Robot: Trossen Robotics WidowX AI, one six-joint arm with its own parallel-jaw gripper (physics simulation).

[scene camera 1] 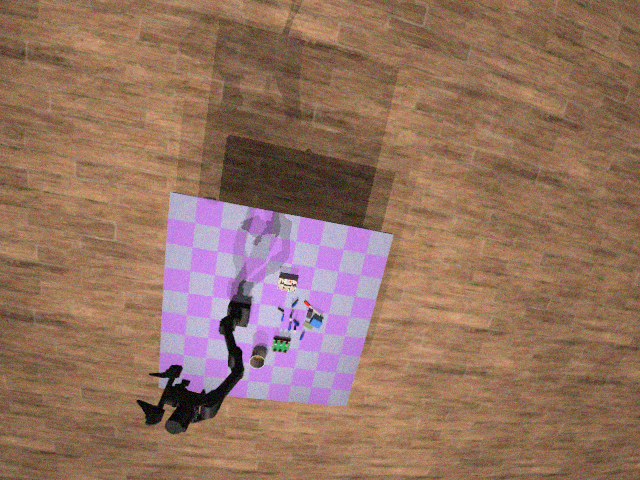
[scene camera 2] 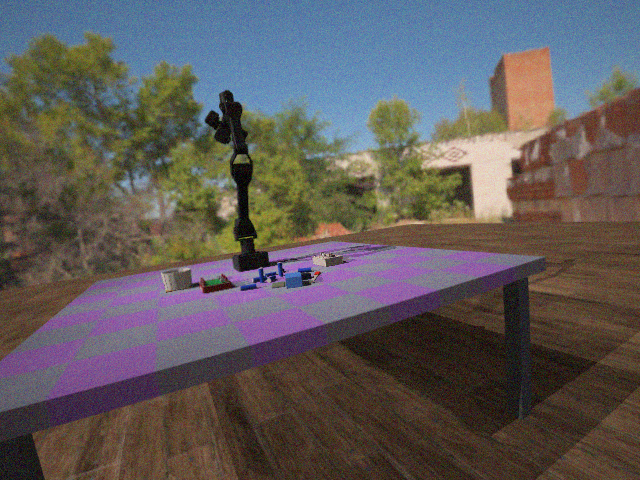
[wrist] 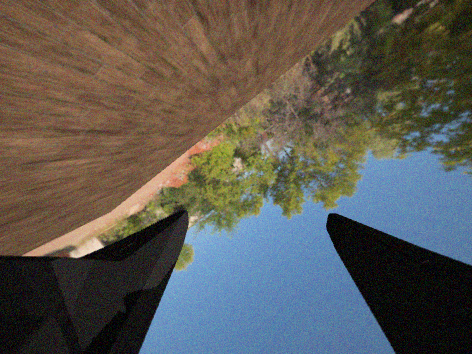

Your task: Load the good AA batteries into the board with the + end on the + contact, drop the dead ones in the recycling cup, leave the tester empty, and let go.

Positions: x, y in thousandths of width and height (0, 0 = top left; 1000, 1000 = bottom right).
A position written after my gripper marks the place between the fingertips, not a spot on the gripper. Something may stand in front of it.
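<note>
I see my gripper (scene camera 1: 224, 805), and again my gripper (wrist: 546, 617). It is open, this gripper of mine, and it holds nothing.
</note>
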